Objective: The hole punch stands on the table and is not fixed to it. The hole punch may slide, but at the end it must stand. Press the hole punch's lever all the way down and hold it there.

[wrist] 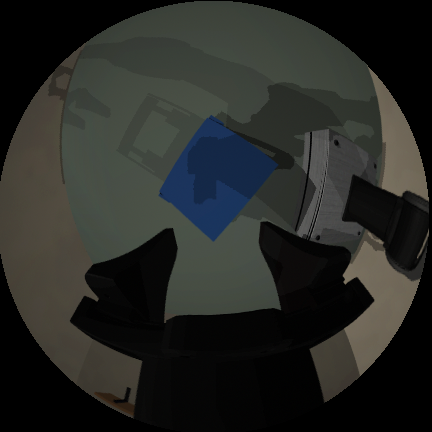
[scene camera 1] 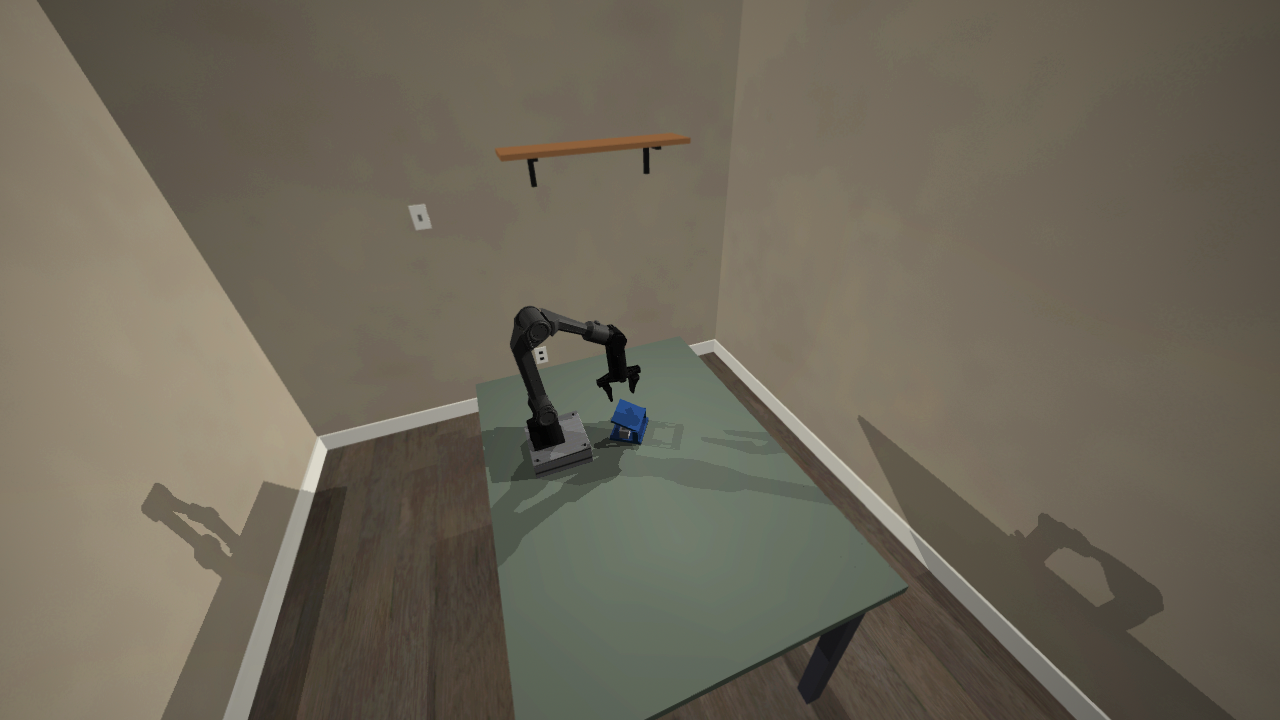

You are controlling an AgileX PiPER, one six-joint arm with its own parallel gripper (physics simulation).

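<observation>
The blue hole punch (scene camera 1: pixel 628 420) (wrist: pixel 215 175) stands upright on the green table (scene camera 1: pixel 680 555) (wrist: pixel 200 280), close to the arm's base. Its wide flat blue lever (scene camera 1: pixel 630 413) (wrist: pixel 230 185) is raised and slanted, with a gap over the base in the scene view. In the wrist view the lever's top hides most of the punch, and a shadow falls across it. My gripper (scene camera 1: pixel 622 394) (wrist: pixel 217 235) is open, with nothing between its fingers. It points down and hangs above the punch, apart from it, a little toward the back wall.
The arm's grey base plate (scene camera 1: pixel 563 452) (wrist: pixel 332 200) sits on the table to the left of the punch in the scene view. A wooden shelf (scene camera 1: pixel 590 147) is on the back wall, high above the arm. Shadows of the arm and the punch fall on the table.
</observation>
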